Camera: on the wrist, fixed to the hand. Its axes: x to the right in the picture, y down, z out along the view.
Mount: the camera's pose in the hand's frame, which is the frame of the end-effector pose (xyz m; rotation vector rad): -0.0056 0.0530 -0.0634 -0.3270 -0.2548 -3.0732
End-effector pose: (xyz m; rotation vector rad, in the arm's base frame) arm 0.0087 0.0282 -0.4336 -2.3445 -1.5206 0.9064
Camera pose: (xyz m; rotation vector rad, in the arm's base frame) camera 0.0847 0.0093 -0.4066 1.4370 -2.3672 -0.2363
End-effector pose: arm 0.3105 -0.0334 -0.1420 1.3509 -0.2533 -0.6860
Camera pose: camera 0.3568 0.0243 -0.1049 -0.0674 -1.5800 2.1405
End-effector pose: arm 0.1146 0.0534 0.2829 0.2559 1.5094 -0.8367
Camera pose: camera 0.0996 0.1326 0.2639 2.0121 -0.2959 1.5621
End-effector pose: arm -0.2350 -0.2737 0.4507 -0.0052 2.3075 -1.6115
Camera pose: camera -0.2369 -0.1956 0.4233 2.1012 -0.1476 0.2121
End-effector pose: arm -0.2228 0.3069 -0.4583 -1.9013 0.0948 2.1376
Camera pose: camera -0.1744 0.2405 -0.4683 0.0006 -1.6696 -0.1474
